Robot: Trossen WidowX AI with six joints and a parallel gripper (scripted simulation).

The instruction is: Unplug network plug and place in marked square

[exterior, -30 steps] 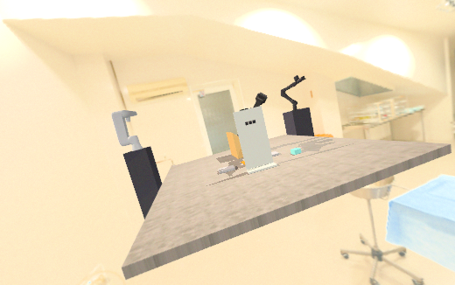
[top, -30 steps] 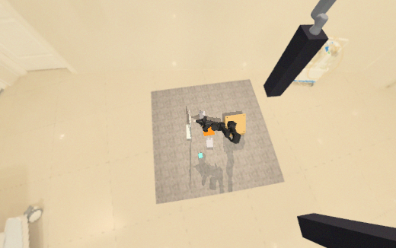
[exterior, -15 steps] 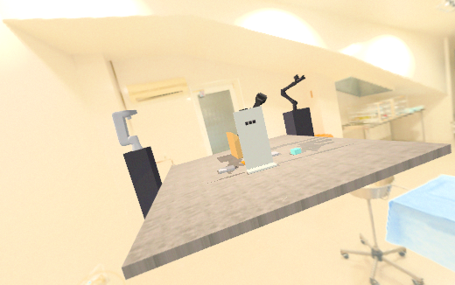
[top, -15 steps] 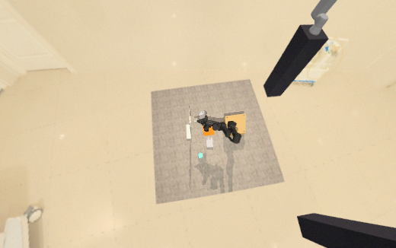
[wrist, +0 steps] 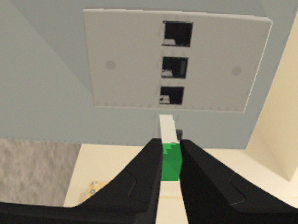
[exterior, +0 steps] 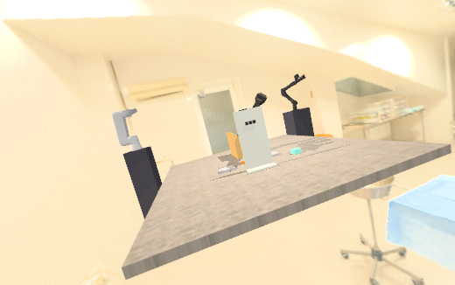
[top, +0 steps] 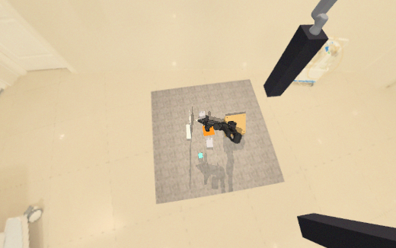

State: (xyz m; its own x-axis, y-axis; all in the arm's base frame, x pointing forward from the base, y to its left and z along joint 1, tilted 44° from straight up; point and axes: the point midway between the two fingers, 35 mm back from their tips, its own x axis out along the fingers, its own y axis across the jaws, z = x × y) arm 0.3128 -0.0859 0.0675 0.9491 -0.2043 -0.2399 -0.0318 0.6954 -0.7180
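Right now my gripper tip is 270 mm above the orange marked square, 120 mm past it and 10 mm to the right of it. Round my gripper tip: network plug: right at my gripper tip; then teal block: 290 mm to the left, 250 mm below; then grey panel: 110 mm below, 80 mm ahead, 10 mm to the left.
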